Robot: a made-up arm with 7 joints.
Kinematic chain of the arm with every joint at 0, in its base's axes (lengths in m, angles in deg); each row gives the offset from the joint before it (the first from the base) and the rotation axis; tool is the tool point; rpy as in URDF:
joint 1: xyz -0.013 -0.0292 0.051 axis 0 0.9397 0.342
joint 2: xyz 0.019 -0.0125 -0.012 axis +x
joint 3: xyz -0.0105 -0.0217 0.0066 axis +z
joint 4: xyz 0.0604 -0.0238 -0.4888 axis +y
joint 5: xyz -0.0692 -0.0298 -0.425 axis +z
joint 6: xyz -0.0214 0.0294 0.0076 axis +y
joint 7: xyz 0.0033 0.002 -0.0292 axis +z
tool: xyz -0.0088 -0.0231 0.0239 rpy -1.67 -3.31 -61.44
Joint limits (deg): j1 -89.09..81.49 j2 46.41..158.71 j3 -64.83..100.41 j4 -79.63..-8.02 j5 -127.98..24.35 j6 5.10..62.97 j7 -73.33..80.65
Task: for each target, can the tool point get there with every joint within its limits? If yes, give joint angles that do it. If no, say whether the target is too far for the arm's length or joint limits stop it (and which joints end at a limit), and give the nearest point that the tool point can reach.
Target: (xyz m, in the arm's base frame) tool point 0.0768 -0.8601 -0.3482
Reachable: no: joint limits stop it (at a limit: joint 2, joint 3, joint 4, joint 5, joint 6, joint 7) | nearest point 0.5128 -0.0136 -0.5101 | short by 0.966 m
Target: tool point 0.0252 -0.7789 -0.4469
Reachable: no: joint limits stop it (at a limit: joint 2, joint 3, joint 4, joint 5, joint 6, joint 7) | nearest point 0.1200 0.0562 -0.7017 | short by 0.878 m
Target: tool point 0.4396 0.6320 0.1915
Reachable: yes | joints 16.31 118.05 1.86 -69.37 -111.05 53.93 64.20
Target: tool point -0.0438 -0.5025 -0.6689
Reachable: no: joint limits stop it (at a limit: joint 2, joint 3, joint 4, joint 5, joint 6, joint 7) | nearest point -0.0577 0.0598 -0.7116 | short by 0.564 m
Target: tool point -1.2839 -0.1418 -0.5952
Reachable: no: too far | nearest point -0.8156 0.0356 -0.3076 | short by 0.577 m
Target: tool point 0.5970 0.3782 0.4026
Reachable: yes | joints 32.85 144.94 24.22 -71.49 1.43 43.90 -15.74
